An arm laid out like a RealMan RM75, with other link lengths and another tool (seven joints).
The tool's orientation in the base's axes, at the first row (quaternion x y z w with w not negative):
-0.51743 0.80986 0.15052 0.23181
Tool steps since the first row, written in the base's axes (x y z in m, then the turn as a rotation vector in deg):
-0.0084 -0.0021 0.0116 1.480 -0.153 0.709
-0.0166 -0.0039 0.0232 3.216 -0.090 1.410
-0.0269 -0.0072 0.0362 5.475 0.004 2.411
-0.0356 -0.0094 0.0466 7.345 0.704 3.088
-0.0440 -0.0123 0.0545 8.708 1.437 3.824
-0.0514 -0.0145 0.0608 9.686 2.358 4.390
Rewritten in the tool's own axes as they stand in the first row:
-0.0015 0.0068 -0.0127 -0.788 -1.405 -0.350
-0.0034 0.0135 -0.0252 -1.828 -2.952 -0.532
-0.0041 0.0215 -0.0401 -3.239 -4.960 -0.838
-0.0048 0.0286 -0.0518 -4.804 -6.361 -0.662
-0.0038 0.0350 -0.0618 -6.245 -7.288 -0.632
-0.0028 0.0408 -0.0698 -7.602 -7.788 -0.451

